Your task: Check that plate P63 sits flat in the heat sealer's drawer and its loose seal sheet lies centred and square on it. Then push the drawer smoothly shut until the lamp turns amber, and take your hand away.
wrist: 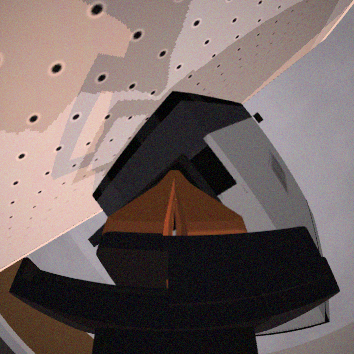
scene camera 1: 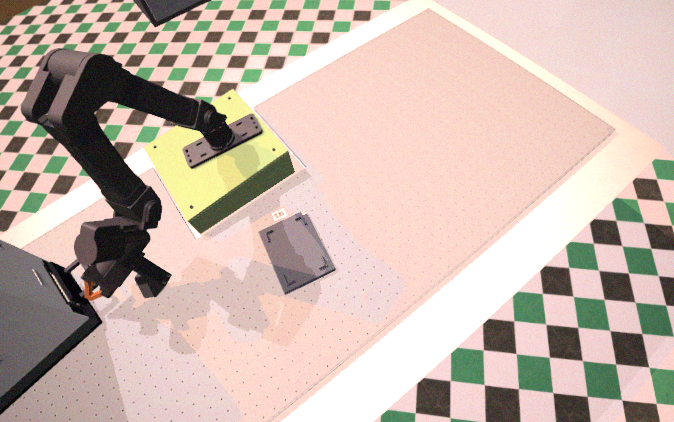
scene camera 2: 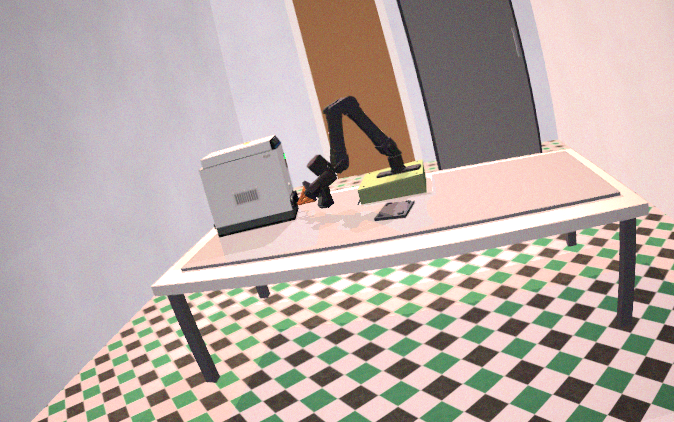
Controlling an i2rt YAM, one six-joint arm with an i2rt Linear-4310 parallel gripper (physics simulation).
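Where they show: gripper, fingertip midpoint: point(wrist: 173, 177) point(scene camera 1: 88, 298) point(scene camera 2: 298, 204); arm's base, origin of the base link: point(scene camera 1: 223, 141) point(scene camera 2: 399, 171).
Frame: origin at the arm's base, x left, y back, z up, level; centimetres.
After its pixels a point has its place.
The heat sealer point(scene camera 1: 25, 300) {x -40.9, y -27.2, z 13.2 cm} point(scene camera 2: 250, 182) {x -54.1, y -31.8, z 13.1 cm} point(wrist: 245, 160) {x -44.2, y -28.4, z 1.1 cm} is a light grey box with a dark base, at the left end of the table. A small lamp point(scene camera 2: 284, 156) {x -45.8, y -12.4, z 17.9 cm} on its upper front glows green. The drawer's black handle point(scene camera 2: 294, 198) {x -40.4, y -23.2, z 1.1 cm} is at the sealer's front, and the drawer looks in or nearly in; its exact gap cannot be told. Plate P63 and its seal sheet do not show in these views. My gripper point(scene camera 1: 90, 291) {x -39.5, y -23.3, z -1.6 cm} point(scene camera 2: 301, 198) {x -39.5, y -23.3, z -1.6 cm} point(wrist: 173, 177) {x -39.5, y -23.3, z -1.6 cm} is shut and empty, orange fingertips together against or very near the drawer front by the handle.
A flat dark grey holder point(scene camera 1: 295, 255) {x 3.8, y -33.9, z -5.8 cm} point(scene camera 2: 395, 210) {x 5.1, y -34.6, z -5.8 cm} with corner brackets lies on the mat point(scene camera 1: 450, 100) {x 60.8, y -12.4, z -7.0 cm}, beside a small "IN" label point(scene camera 1: 279, 214) {x 4.6, y -21.9, z -7.0 cm}. The arm stands on a yellow-green block point(scene camera 1: 200, 192) {x -9.6, y -11.1, z -0.6 cm} point(scene camera 2: 395, 190) {x 0.7, y -14.0, z -4.1 cm}. The white table edge point(scene camera 1: 500, 265) {x 42.4, y -56.8, z -8.3 cm} point(scene camera 2: 400, 260) {x 13.7, y -68.0, z -11.0 cm} runs along the front.
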